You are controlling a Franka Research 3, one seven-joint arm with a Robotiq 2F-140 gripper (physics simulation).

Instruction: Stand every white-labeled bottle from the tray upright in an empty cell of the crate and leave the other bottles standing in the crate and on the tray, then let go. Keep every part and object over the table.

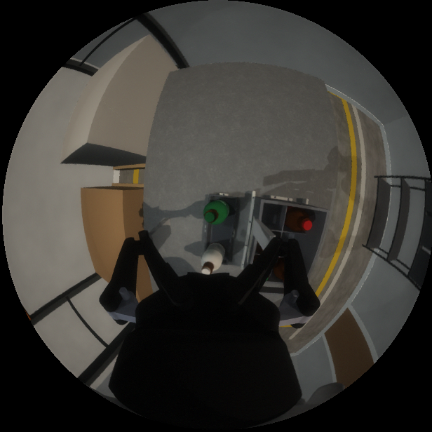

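Note:
A white-bodied bottle [214, 255] with a brown neck and white cap stands at the near end of the dark tray [220, 234]. A green bottle [218, 209] stands at the tray's far end. The divided crate [315, 206] is right of the tray. A brown bottle [295, 219] with a red cap stands in a far cell of it. Another brown bottle [279, 270] shows partly in the near part, with a bit of green beside it; my right finger hides much there. My gripper [211, 226] is open and empty, above the tray and crate, with the white bottle seen between its fingers.
A brown box [102, 220] stands at the left, and a large beige box [117, 100] is behind it. The grey table [240, 120] extends beyond the tray and crate. Yellow and white floor lines and a dark rack [397, 220] are off to the right.

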